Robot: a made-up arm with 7 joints. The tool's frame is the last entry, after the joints.
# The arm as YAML. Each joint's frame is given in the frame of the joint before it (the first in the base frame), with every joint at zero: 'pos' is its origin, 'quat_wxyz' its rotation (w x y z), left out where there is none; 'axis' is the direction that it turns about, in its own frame. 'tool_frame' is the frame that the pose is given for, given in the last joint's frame.
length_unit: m
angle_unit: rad
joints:
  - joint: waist
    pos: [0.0, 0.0, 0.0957]
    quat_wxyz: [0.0, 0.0, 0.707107, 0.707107]
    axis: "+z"
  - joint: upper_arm
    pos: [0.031, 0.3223, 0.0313]
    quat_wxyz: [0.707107, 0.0, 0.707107, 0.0]
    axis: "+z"
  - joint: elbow
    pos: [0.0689, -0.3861, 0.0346]
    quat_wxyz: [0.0, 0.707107, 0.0, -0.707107]
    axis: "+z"
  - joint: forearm
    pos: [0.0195, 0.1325, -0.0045]
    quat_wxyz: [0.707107, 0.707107, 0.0, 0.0]
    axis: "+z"
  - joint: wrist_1
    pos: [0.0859, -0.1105, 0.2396]
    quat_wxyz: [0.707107, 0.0, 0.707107, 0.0]
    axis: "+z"
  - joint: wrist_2
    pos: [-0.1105, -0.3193, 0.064]
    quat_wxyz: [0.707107, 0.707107, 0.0, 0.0]
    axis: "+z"
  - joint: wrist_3
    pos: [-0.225, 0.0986, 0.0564]
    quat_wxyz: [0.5, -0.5, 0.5, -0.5]
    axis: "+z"
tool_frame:
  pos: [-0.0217, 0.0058, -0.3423]
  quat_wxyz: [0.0, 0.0, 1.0, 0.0]
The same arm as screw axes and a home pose.
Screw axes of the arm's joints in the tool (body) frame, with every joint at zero. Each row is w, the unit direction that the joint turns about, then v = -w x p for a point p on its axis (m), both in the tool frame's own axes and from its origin. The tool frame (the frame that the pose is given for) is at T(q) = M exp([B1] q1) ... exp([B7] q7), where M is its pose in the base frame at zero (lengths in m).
B1 = (0, 1, 0, 0.7211, 0.0000, -0.2241)
B2 = (-1, 0, 0, 0.0000, 0.3988, 0.5538)
B3 = (0, 1, 0, 0.7849, 0.0000, -0.2897)
B4 = (0, 0, 1, 0.4804, 0.2702, 0.0000)
B5 = (1, 0, 0, 0.0000, -0.6778, -0.3699)
B6 = (0, -1, 0, -0.5673, 0.0000, 0.1203)
B7 = (0, 0, -1, 0.0058, -0.0217, 0.0000)
M =
1 0 0 0.2241
0 1 0 -0.5225
0 0 1 0.8168
0 0 0 1

